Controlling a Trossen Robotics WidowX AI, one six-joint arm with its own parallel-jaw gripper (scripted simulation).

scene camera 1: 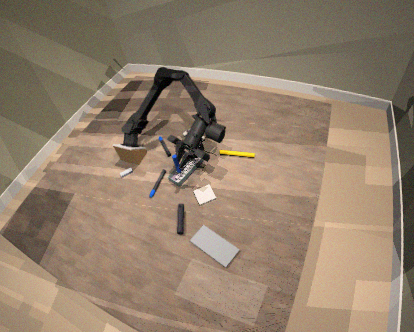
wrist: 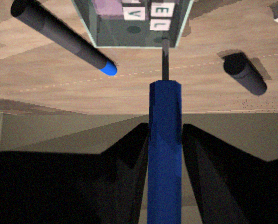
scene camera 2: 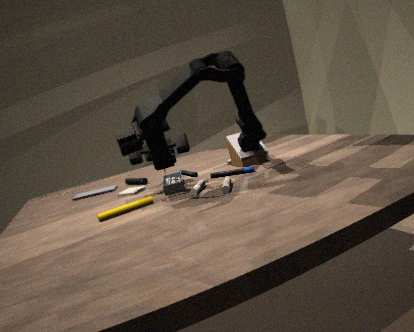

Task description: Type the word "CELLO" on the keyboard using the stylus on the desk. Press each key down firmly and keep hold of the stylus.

Labels:
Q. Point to a dark cylinder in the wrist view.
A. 235, 65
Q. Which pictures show my gripper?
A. Scene camera 1, the wrist view and scene camera 2: all of them.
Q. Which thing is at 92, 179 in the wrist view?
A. My gripper.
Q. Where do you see a grey plate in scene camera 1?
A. At 211, 243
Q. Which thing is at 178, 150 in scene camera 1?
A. My gripper.

